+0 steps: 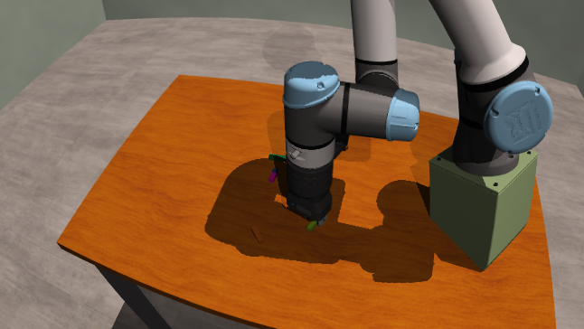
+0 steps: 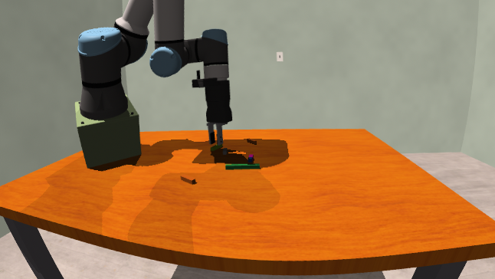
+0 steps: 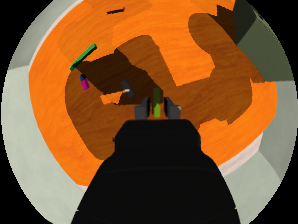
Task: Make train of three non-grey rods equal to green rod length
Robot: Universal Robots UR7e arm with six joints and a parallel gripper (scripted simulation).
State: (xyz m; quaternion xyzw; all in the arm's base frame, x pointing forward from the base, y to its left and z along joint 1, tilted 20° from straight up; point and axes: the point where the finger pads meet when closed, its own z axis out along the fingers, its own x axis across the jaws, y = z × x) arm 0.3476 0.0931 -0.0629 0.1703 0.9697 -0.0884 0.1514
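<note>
Now: hand 3 cm above the lime rod. Round my hand: magenta rod 12 cm ahead, 9 cm to the right, 3 cm below; blue rod 12 cm ahead, 11 cm to the right, 3 cm below; grey rod 4 cm to the right, 4 cm ahead, 3 cm below.
</note>
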